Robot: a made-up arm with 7 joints. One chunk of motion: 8 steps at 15 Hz.
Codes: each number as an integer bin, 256 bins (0 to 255) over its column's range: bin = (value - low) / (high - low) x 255, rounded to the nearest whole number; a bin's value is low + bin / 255 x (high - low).
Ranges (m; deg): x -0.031..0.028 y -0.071..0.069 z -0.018..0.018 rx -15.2..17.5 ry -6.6..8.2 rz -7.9..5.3
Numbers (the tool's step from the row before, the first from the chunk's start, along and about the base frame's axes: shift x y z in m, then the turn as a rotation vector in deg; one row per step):
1: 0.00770 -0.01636 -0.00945 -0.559 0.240 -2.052
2: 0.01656 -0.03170 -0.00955 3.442 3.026 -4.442
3: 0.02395 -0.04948 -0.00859 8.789 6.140 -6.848
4: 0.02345 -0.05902 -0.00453 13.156 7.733 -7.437
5: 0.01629 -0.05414 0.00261 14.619 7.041 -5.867
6: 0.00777 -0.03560 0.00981 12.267 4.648 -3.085
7: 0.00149 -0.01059 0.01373 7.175 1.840 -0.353
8: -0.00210 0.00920 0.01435 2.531 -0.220 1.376
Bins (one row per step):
1: 167 100 61 114 118 113
2: 206 72 60 145 166 67
3: 237 39 67 187 220 20
4: 235 22 95 221 247 9
5: 204 31 146 233 235 39
6: 168 64 197 214 194 93
7: 140 110 225 174 145 146
8: 125 146 229 138 110 179

